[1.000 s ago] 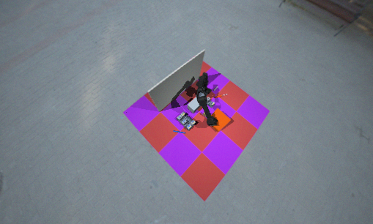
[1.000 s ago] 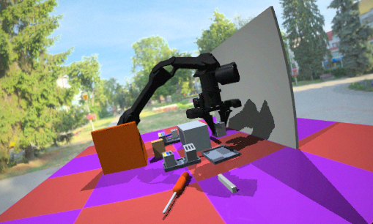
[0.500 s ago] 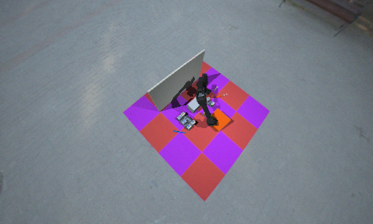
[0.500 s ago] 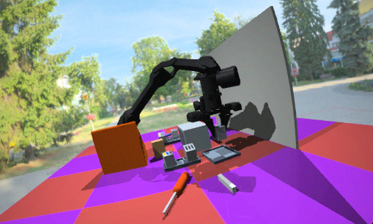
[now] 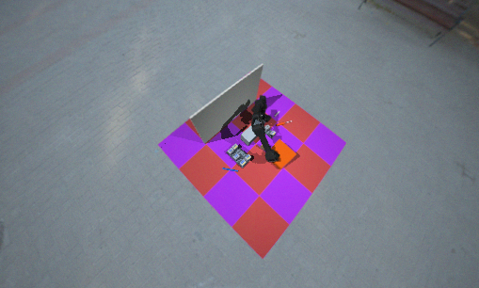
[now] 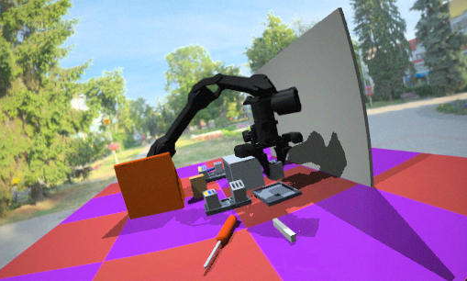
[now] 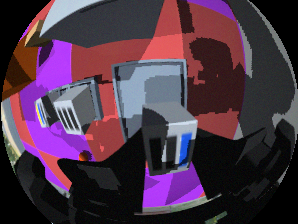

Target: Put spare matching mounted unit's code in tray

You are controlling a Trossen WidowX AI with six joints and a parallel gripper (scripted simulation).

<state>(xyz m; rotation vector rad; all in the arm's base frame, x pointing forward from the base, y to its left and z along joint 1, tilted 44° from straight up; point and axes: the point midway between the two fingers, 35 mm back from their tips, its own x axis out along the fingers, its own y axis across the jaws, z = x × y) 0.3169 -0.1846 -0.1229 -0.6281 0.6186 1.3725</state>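
The grey tray is 6 cm below my gripper tip, 1 cm to the left of it and 1 cm behind it. Also, from my gripper tip: dark holder 14 cm behind, 5 cm below, 3 cm to the left; grey spare block 2 cm above; grey box 20 cm to the left, 3 cm behind, 1 cm below.
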